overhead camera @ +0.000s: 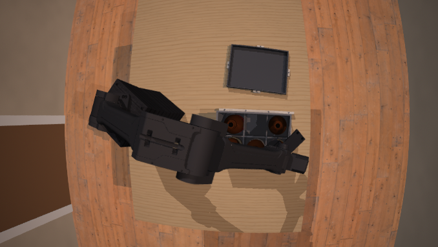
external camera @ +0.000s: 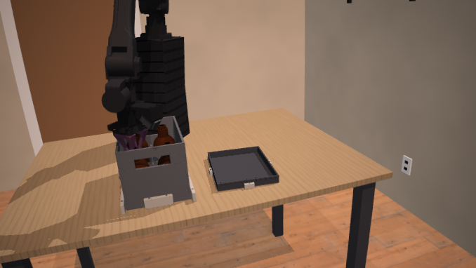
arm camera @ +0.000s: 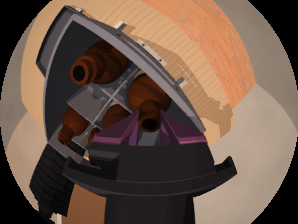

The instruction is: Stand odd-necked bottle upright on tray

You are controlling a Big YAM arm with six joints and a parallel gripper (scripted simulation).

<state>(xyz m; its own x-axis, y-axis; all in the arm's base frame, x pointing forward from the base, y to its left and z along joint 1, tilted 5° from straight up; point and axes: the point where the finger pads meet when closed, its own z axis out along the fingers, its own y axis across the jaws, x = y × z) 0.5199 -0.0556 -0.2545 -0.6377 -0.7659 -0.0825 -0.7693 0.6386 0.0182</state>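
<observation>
The grey crate is 90 mm behind my hand, 40 mm to the left of it and 70 mm below it. Also, from my hand: dark tray: 120 mm behind, 320 mm to the left, 140 mm below.
</observation>
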